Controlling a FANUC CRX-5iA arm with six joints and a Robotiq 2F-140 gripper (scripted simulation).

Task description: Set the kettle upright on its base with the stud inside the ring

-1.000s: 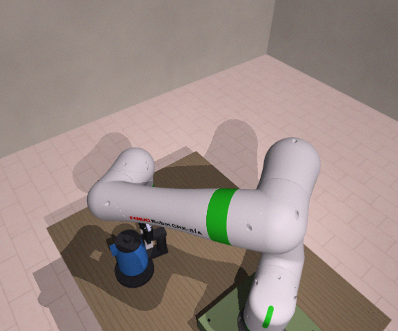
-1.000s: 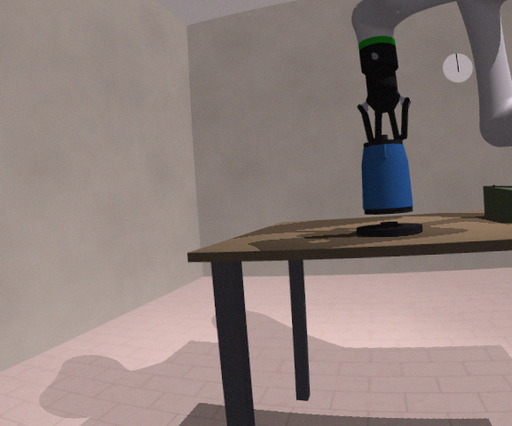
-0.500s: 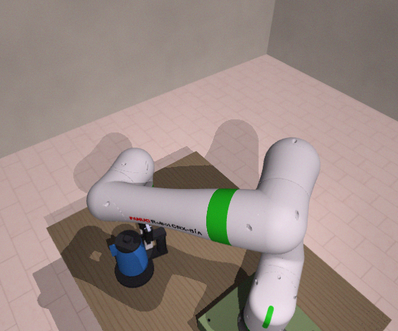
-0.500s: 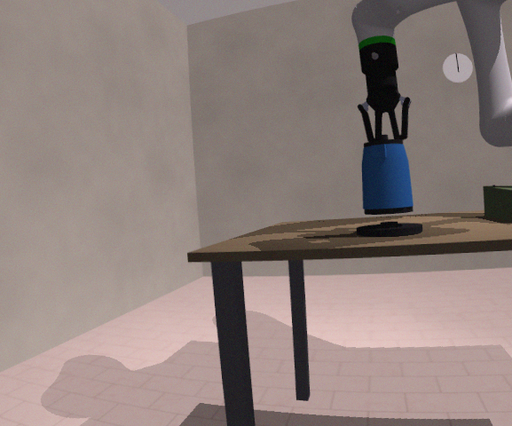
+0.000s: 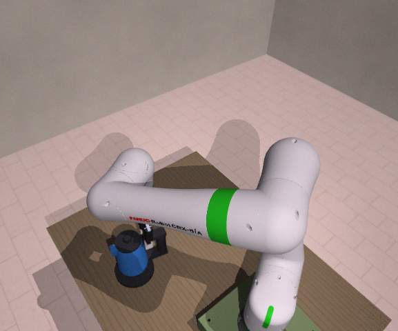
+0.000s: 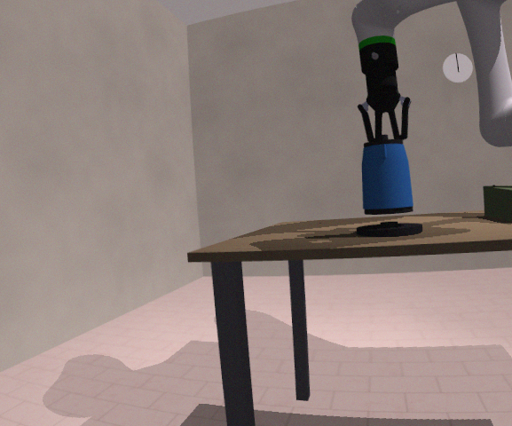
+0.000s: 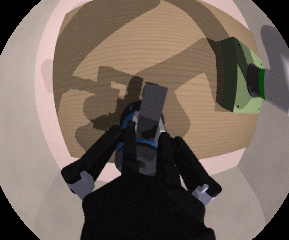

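My gripper is now 10 mm short of the blue kettle, 30 mm to the right of it and 40 mm above it. The rest, counted from my hand: round black base: 10 mm ahead, 60 mm to the left, 170 mm below.
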